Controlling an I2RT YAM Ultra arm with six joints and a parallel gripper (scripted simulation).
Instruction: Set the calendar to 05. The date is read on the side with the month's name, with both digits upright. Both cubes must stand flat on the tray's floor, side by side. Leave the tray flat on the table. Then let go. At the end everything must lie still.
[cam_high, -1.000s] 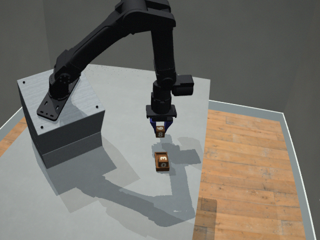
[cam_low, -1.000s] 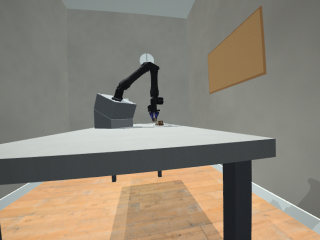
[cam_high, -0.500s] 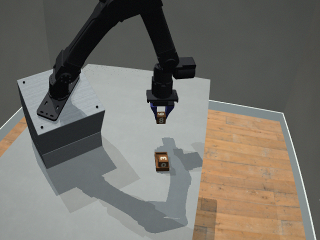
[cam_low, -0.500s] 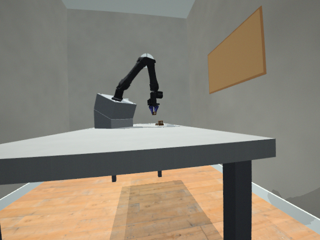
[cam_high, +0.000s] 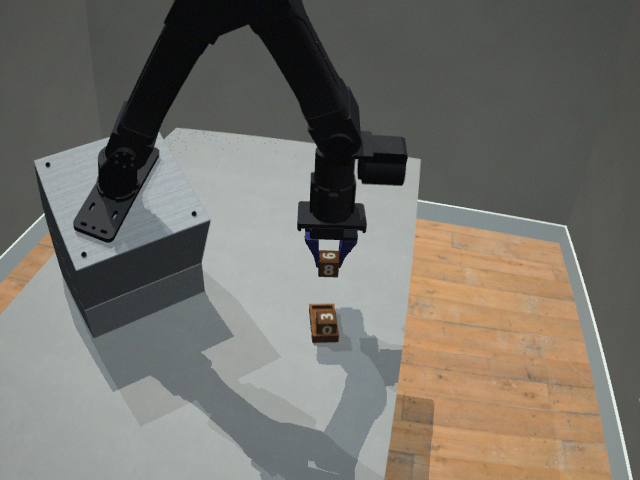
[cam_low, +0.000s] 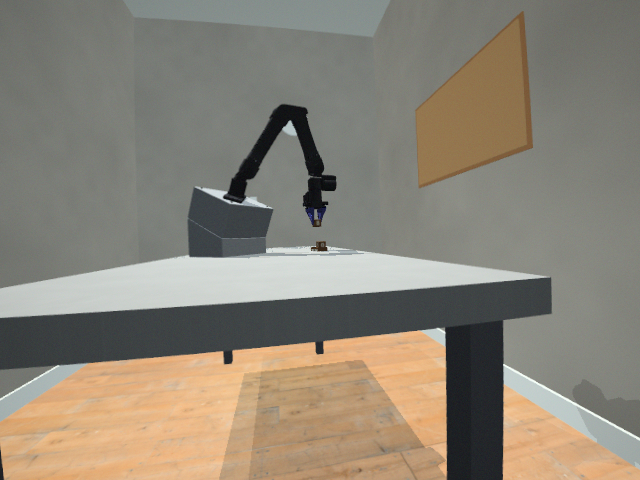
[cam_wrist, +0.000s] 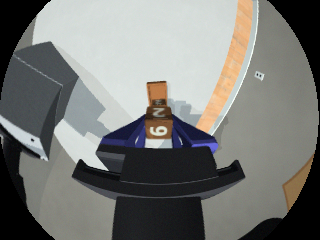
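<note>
The brown wooden cube is 10 mm ahead of my hand, 40 mm to the right of it and 100 mm below it. Round my hand: brown tray (20 mm to the right, 120 mm below).
</note>
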